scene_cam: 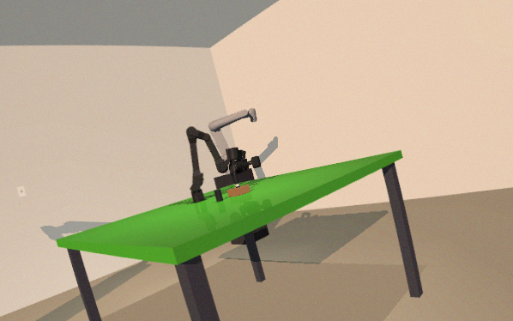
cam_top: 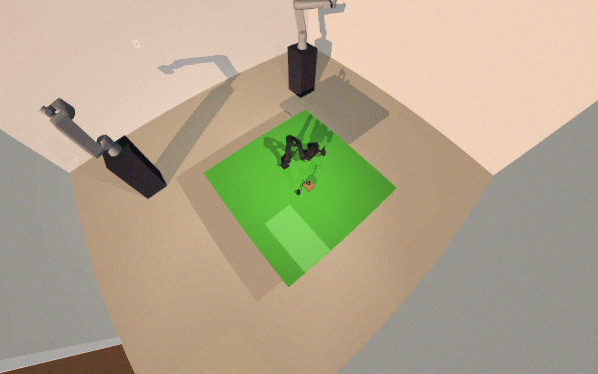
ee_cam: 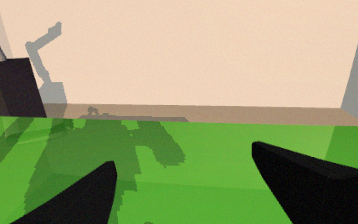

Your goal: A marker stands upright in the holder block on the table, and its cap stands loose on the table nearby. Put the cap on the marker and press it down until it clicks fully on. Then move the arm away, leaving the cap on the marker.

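My gripper tip is now 460 mm to the left of the black cap, 210 mm short of it and 90 mm above it. From my gripper tip the other things lie so: brown holder block 350 mm to the right, 220 mm ahead, 90 mm below.
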